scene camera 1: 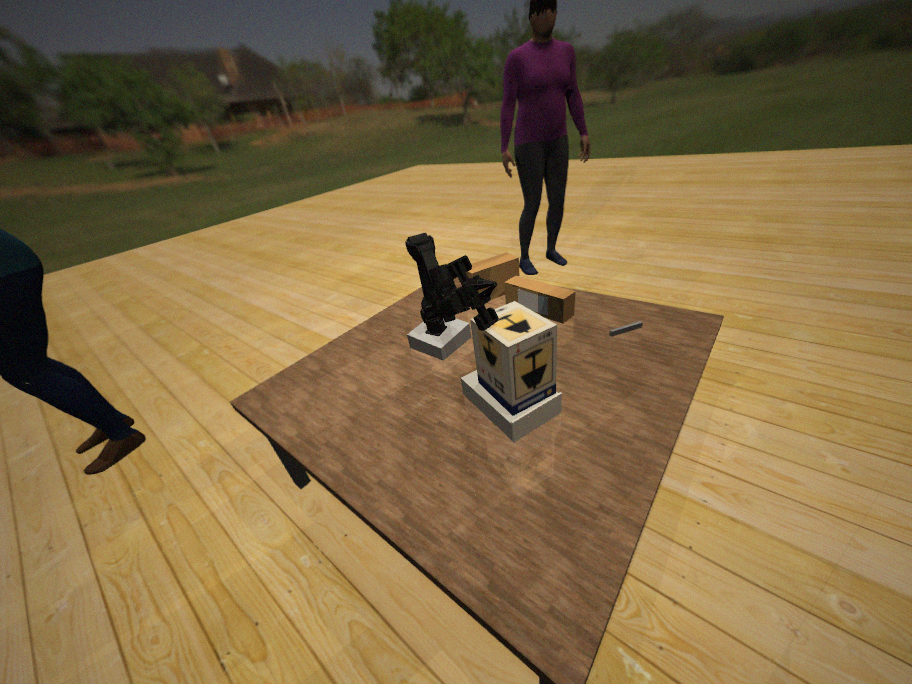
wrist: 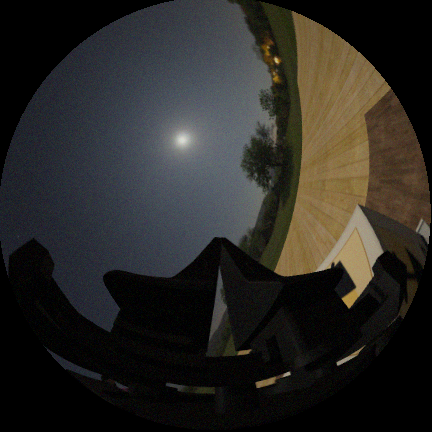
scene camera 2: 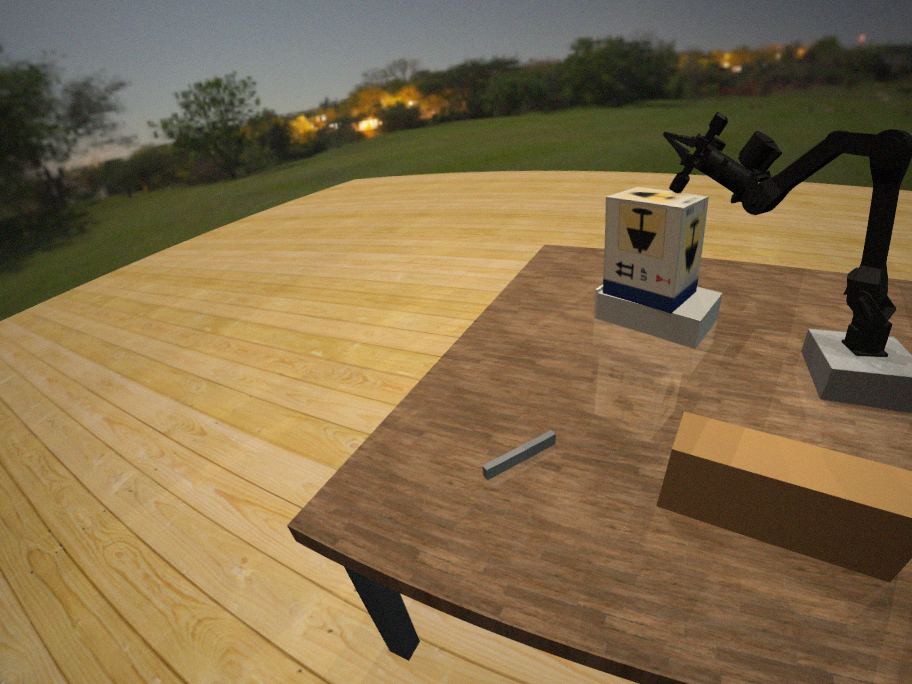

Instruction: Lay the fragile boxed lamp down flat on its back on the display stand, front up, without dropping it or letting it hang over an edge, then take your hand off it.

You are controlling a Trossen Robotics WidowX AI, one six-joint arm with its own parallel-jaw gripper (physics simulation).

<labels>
my gripper: scene camera 1; wrist; scene camera 2 663,133
same spot on my gripper: (wrist: pixel 300 317) = (scene camera 1: pixel 471 301)
</labels>
